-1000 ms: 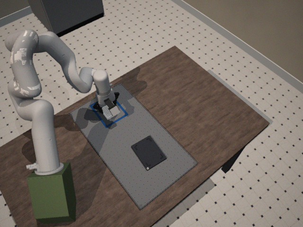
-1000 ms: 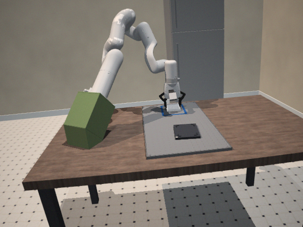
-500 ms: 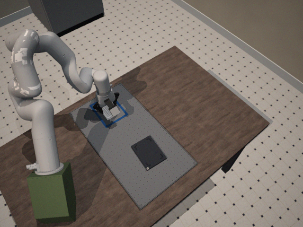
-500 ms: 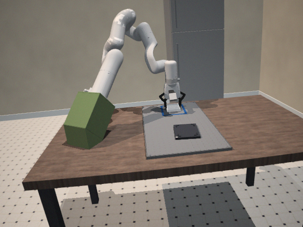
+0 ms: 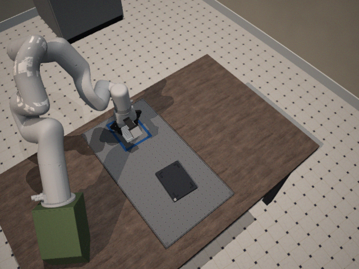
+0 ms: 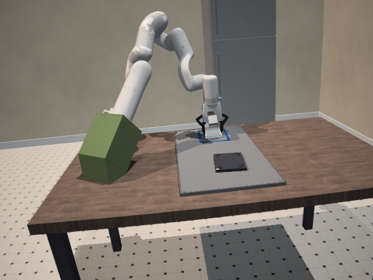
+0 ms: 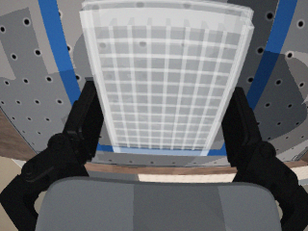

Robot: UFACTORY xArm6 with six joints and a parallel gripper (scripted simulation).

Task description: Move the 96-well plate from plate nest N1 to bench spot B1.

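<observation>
My hand is 1 cm above the 96-well plate. Also, from my hand: plate nest N1: 34 cm to the right, 12 cm ahead, 2 cm below.
</observation>
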